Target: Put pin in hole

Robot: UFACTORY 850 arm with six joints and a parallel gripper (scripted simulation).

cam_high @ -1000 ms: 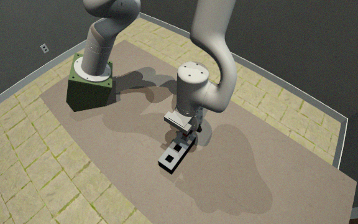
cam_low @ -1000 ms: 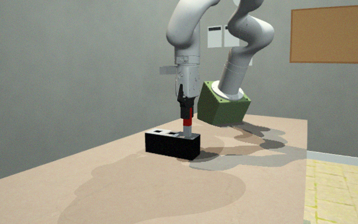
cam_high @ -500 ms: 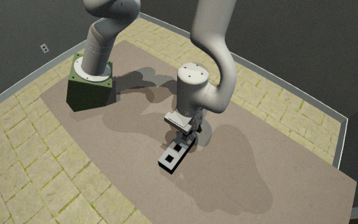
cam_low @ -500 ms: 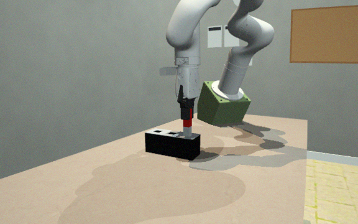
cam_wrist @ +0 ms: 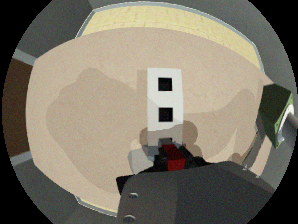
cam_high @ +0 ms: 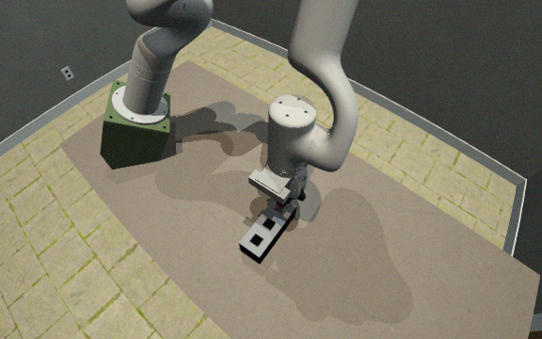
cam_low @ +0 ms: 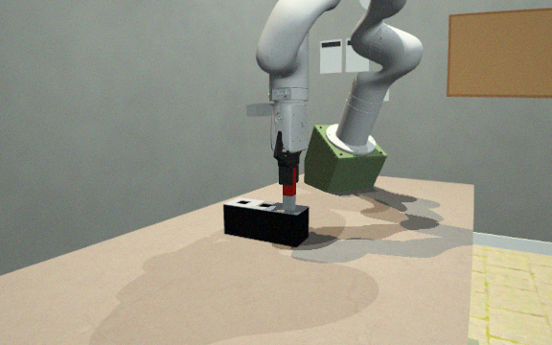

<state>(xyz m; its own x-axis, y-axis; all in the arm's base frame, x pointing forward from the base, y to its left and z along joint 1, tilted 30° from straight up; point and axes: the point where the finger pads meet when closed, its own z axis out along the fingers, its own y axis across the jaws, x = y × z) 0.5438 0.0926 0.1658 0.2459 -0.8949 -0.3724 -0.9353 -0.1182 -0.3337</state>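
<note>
My gripper is now 2 cm above the pin. The rest, counted from my hand: black block (1 cm ahead, 6 cm to the right, 11 cm below).
</note>
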